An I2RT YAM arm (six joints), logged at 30 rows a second.
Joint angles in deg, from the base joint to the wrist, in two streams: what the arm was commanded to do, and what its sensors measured. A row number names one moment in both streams.
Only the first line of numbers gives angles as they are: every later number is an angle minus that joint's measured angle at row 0.
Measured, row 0:
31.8 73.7 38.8 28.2 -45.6 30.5
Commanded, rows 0 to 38:
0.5 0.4 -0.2 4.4 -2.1 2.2
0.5 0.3 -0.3 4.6 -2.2 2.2
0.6 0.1 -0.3 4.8 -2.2 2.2
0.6 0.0 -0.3 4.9 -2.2 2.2
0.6 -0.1 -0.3 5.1 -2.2 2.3
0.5 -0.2 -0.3 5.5 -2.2 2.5
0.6 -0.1 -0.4 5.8 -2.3 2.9
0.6 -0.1 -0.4 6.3 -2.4 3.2
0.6 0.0 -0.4 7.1 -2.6 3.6
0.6 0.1 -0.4 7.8 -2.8 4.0
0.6 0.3 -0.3 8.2 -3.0 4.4
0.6 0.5 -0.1 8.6 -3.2 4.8
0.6 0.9 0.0 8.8 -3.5 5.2
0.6 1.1 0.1 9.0 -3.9 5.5
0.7 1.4 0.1 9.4 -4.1 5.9
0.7 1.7 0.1 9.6 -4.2 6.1
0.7 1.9 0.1 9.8 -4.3 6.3
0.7 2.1 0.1 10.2 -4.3 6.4
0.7 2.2 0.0 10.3 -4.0 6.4
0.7 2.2 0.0 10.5 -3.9 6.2
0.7 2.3 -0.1 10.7 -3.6 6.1
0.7 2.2 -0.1 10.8 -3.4 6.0
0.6 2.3 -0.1 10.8 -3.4 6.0
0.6 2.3 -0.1 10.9 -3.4 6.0
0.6 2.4 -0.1 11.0 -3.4 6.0
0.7 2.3 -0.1 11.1 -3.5 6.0
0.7 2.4 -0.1 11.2 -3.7 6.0
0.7 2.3 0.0 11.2 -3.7 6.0
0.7 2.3 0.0 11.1 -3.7 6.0
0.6 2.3 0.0 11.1 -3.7 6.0
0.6 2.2 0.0 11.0 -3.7 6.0
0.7 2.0 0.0 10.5 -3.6 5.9
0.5 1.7 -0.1 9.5 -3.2 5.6
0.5 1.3 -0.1 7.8 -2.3 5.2
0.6 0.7 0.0 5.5 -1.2 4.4
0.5 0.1 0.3 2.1 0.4 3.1
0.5 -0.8 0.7 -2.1 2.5 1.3
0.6 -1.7 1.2 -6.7 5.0 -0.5
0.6 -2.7 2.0 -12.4 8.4 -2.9
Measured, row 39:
0.3 0.2 0.0 -0.4 1.3 3.0
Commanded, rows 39 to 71:
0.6 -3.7 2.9 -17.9 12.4 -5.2
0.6 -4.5 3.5 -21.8 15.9 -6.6
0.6 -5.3 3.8 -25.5 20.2 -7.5
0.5 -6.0 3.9 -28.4 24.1 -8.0
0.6 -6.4 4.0 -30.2 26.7 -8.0
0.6 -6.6 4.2 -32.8 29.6 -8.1
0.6 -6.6 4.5 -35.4 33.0 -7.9
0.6 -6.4 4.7 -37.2 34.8 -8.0
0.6 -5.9 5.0 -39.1 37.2 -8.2
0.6 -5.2 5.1 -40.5 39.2 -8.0
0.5 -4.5 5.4 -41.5 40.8 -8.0
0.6 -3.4 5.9 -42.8 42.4 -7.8
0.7 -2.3 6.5 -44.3 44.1 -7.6
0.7 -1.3 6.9 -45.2 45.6 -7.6
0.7 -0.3 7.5 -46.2 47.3 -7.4
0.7 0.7 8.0 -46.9 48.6 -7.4
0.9 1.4 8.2 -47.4 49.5 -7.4
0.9 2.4 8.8 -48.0 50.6 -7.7
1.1 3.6 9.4 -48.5 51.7 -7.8
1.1 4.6 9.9 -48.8 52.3 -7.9
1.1 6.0 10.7 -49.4 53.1 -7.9
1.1 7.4 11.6 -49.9 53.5 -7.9
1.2 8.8 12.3 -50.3 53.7 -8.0
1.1 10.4 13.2 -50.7 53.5 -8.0
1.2 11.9 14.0 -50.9 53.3 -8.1
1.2 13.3 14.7 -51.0 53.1 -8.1
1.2 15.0 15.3 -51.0 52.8 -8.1
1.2 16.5 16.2 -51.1 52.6 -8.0
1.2 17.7 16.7 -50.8 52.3 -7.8
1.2 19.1 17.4 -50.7 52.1 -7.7
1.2 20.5 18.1 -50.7 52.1 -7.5
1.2 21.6 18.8 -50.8 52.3 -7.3
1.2 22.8 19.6 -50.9 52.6 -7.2
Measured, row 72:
0.8 20.9 16.9 -50.1 51.3 -7.4
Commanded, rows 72 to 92:
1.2 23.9 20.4 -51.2 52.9 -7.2
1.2 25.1 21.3 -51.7 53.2 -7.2
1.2 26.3 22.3 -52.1 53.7 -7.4
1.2 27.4 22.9 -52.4 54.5 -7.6
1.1 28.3 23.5 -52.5 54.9 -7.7
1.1 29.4 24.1 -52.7 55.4 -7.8
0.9 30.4 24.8 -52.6 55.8 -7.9
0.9 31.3 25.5 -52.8 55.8 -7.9
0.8 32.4 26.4 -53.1 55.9 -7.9
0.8 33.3 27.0 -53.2 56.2 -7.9
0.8 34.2 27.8 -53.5 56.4 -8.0
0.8 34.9 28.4 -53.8 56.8 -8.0
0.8 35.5 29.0 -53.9 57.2 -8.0
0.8 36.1 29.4 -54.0 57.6 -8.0
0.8 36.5 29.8 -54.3 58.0 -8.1
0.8 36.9 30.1 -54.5 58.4 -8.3
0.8 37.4 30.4 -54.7 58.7 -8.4
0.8 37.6 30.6 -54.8 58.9 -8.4
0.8 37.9 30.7 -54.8 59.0 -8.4
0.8 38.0 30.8 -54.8 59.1 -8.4
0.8 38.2 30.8 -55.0 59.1 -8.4
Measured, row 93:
0.8 36.0 29.9 -52.9 56.9 -7.7
